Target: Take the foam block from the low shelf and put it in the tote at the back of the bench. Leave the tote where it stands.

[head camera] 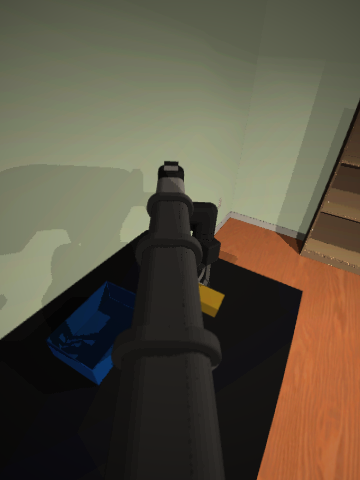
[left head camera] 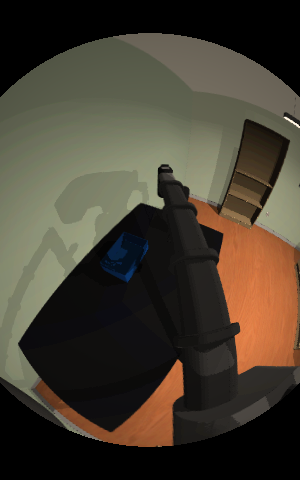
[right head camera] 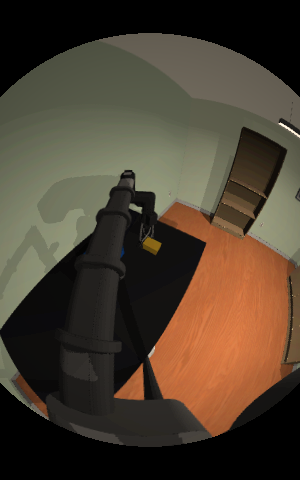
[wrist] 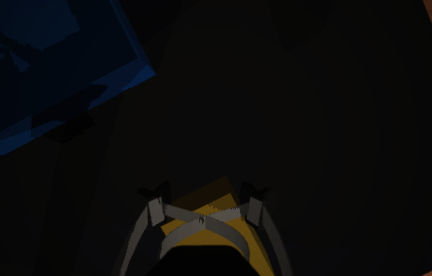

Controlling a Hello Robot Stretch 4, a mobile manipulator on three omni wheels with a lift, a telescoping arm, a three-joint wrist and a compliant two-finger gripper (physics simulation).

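Frame: origin at the robot's base, x ahead, y left, z up, level; millimetres.
Where they show: gripper, fingertip midpoint: (right head camera: 145,244) (wrist: 206,195).
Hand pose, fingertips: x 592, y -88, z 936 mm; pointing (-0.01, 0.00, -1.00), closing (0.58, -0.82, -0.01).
Each offset is from my fingertips to the centre of the thing. Level surfaces: height alone.
The yellow foam block {dz +21, dx -22, dy -31 mm} (head camera: 211,301) (right head camera: 152,246) (wrist: 224,201) is held in my gripper (right head camera: 148,242) (wrist: 206,195), which is shut on it. In the wrist view the block sits askew between the fingertips and the gripper body hides part of it. The block is over the black bench {dz -202 mm} (head camera: 250,350) (left head camera: 100,350) (right head camera: 165,280) (wrist: 300,150); its height above the top is hard to tell. The blue open tote {dz -152, dx -10, dy +320 mm} (head camera: 102,372) (left head camera: 131,272) (wrist: 135,75) stands on the bench to the left of the block in the head view, with the arm partly covering it. The block is outside the tote.
The dark telescoping arm (head camera: 170,300) (left head camera: 205,300) (right head camera: 92,300) reaches across the bench. A wall runs behind the bench. A brown shelf unit (head camera: 330,257) (left head camera: 236,221) (right head camera: 227,229) stands in the far right corner. Another shelf unit shows at the right edge of the right head view.
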